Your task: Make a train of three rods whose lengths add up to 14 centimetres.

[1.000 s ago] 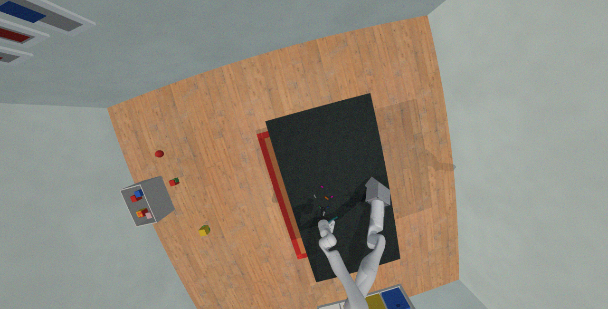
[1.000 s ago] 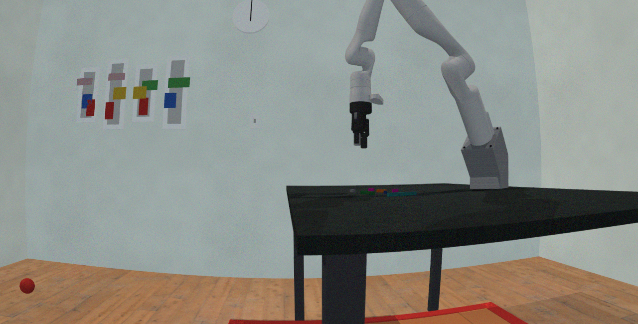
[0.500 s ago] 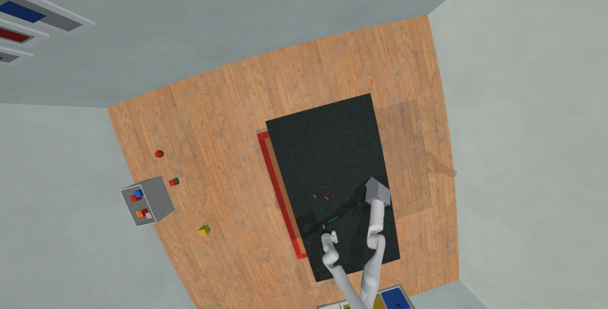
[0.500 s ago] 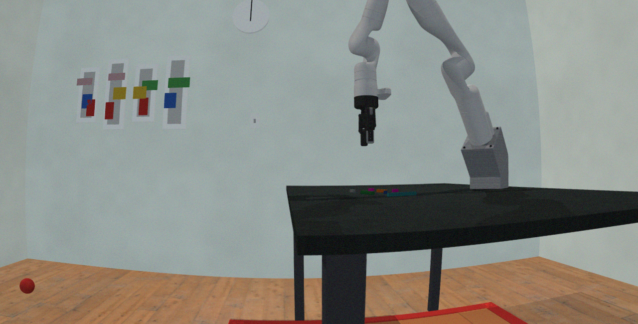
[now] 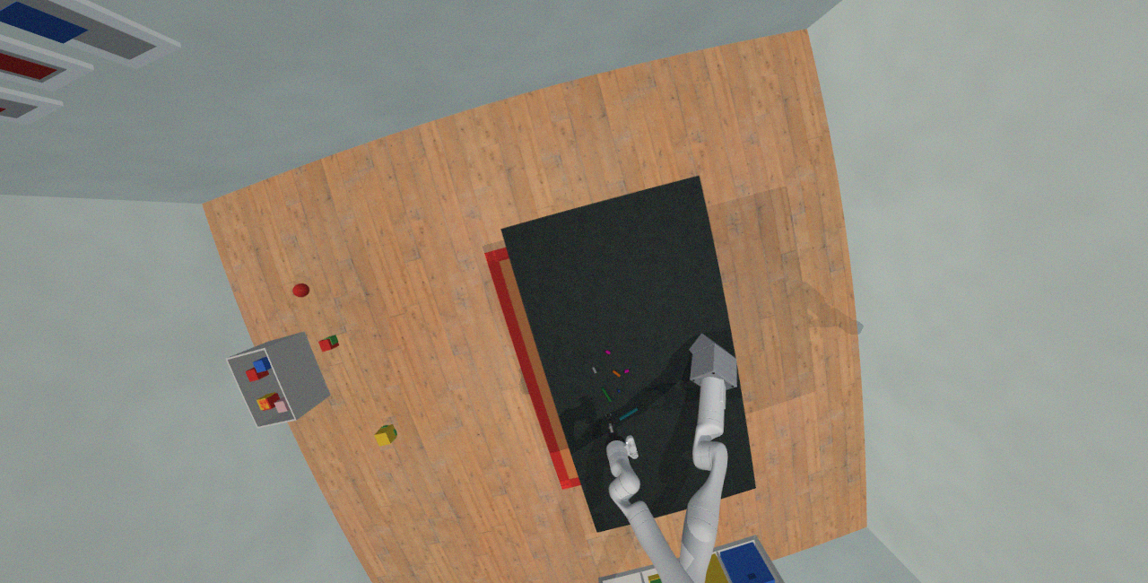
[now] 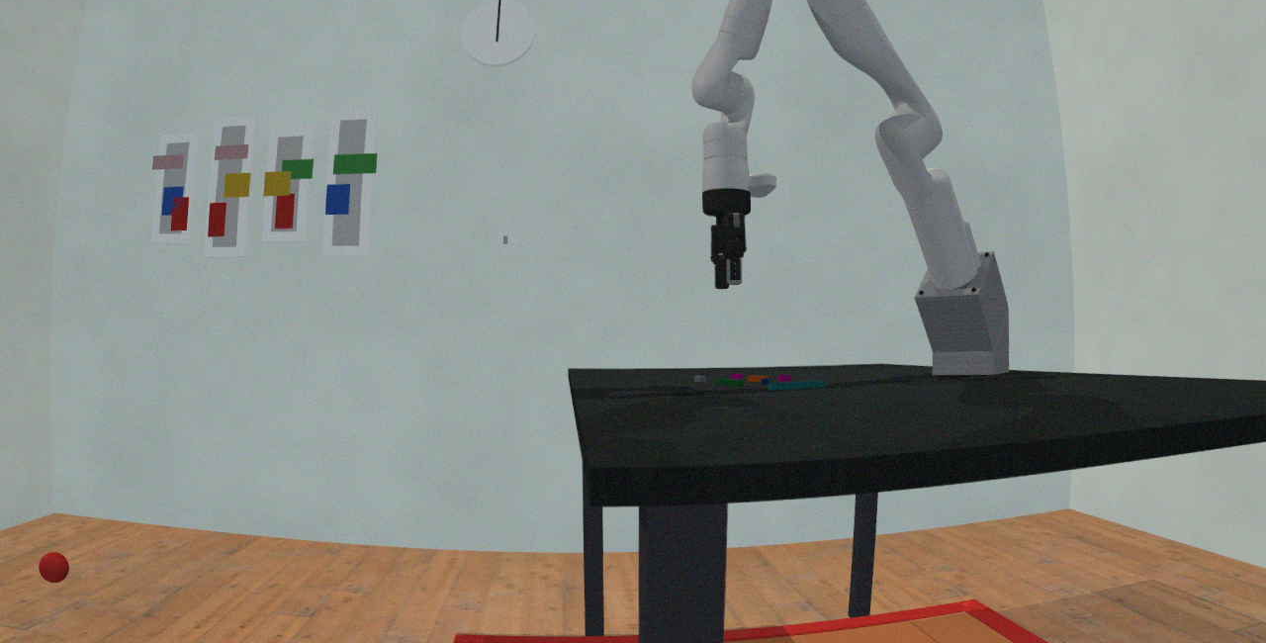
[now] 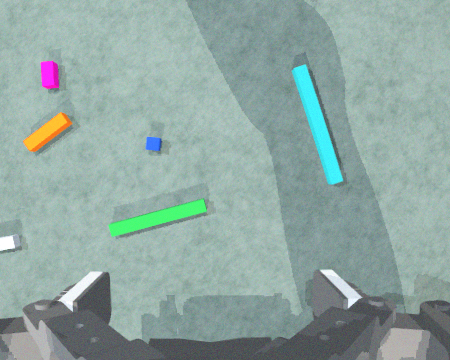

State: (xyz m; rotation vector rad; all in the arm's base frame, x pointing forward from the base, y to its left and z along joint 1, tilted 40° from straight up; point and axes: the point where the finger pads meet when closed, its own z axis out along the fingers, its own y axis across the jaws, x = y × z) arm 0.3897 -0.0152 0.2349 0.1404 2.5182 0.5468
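Now: the small blue rod 7 cm behind my hand, 5 cm to the right of it and 15 cm below it. Also, from my hand: green rod 1 cm behind, 5 cm to the right, 15 cm below; then turquoise rod 9 cm behind, 8 cm to the left, 15 cm below; then orange rod 8 cm behind, 14 cm to the right, 15 cm below.
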